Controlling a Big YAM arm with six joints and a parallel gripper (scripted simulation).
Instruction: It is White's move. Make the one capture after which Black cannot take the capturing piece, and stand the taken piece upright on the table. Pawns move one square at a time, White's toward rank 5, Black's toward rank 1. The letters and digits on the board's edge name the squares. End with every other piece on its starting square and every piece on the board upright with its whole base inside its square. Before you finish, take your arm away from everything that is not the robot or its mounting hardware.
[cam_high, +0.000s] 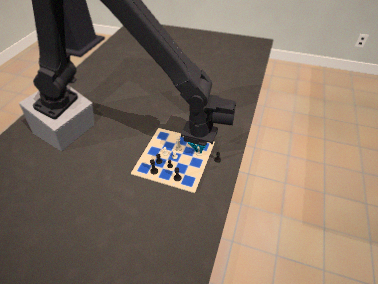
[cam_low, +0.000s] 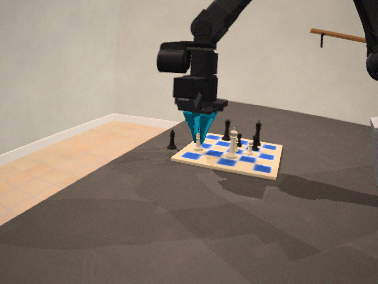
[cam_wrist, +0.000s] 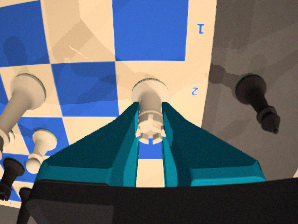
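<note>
My hand is 8 cm past the tall white piece and 1 cm below it. Round my hand: blue-and-cream chessboard (7 cm behind, 4 cm to the right, 3 cm below); tall black piece (11 cm behind, 12 cm to the right, 1 cm above).
</note>
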